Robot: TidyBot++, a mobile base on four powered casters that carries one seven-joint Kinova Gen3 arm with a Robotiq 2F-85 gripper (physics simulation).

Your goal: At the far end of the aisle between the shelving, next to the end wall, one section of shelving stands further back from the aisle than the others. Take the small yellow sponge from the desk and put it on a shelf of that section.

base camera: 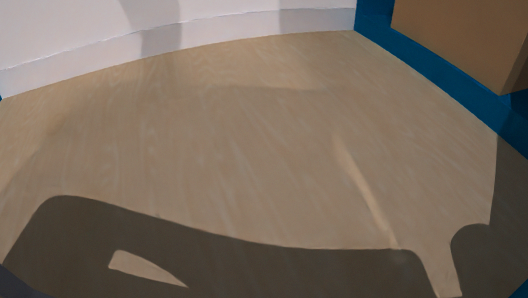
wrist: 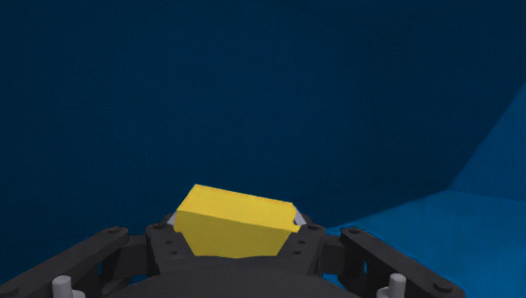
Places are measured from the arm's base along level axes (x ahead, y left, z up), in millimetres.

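Pixels of known places: gripper, fingertip midpoint: [wrist: 238,220].
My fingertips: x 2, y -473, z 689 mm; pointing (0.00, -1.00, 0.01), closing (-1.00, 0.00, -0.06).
Observation:
Ahead of a thing's pixels: the offset from my fingertips to its top centre. "spot": to the spot under its first point. Level surfaces: height alone.
The yellow sponge {dx +8, dy +20, dz +25 mm} [wrist: 235,215] is held between the fingertips of my gripper [wrist: 238,220] in the wrist view, slightly tilted. The gripper is shut on it. Behind and around it is a blue shelf compartment: a lit blue shelf board {dz -95 mm} [wrist: 450,240] shows at the lower right, and a dark blue back panel [wrist: 225,100] fills the upper view. The sponge is in front of the back panel and beside the lit part of the board; its height over the board cannot be told. The gripper and sponge do not show in the base camera view.
In the base camera view, a white end wall [base camera: 75,30] curves across the upper left. Blue shelving [base camera: 450,85] with a brown box {spot: dx +833, dy +35, dz -954 mm} [base camera: 455,45] stands at the right, meeting the wall at the corner. Shadows lie on the wooden floor {dz -1085 mm} [base camera: 250,150]. A blue side panel [wrist: 500,150] rises at the right in the wrist view.

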